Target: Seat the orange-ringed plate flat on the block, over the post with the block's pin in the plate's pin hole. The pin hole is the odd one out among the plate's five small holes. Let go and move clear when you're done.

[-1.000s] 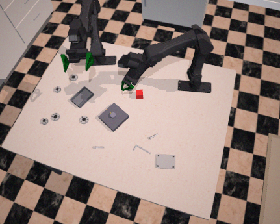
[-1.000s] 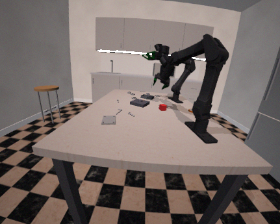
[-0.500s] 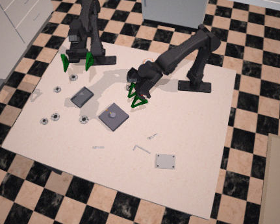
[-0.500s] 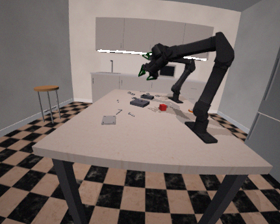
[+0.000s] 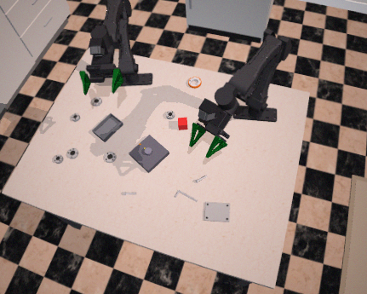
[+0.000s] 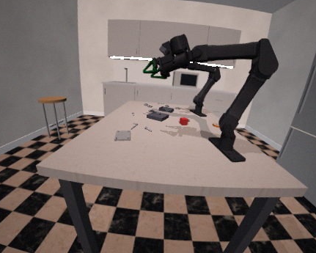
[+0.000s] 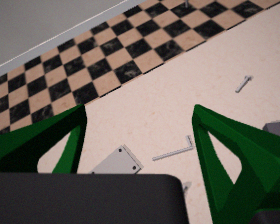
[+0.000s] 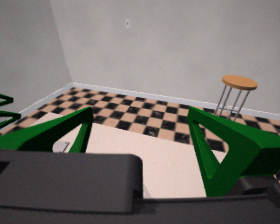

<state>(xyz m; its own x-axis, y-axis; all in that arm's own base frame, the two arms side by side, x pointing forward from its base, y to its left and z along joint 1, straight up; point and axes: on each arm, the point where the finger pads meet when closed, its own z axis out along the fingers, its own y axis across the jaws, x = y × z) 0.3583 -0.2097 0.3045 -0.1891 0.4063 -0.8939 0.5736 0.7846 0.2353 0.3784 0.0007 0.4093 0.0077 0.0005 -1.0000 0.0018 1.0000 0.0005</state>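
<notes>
Right now my right hand is 18 cm past the red cube, 20 cm to the right of it and 39 cm above it. Also, from my right hand: grey tray (6 cm behind, 12 cm to the right, 40 cm below); light grey plate (14 cm ahead, 47 cm to the left, 41 cm below); dark grey block (1 cm behind, 9 cm to the left, 39 cm below).
</notes>
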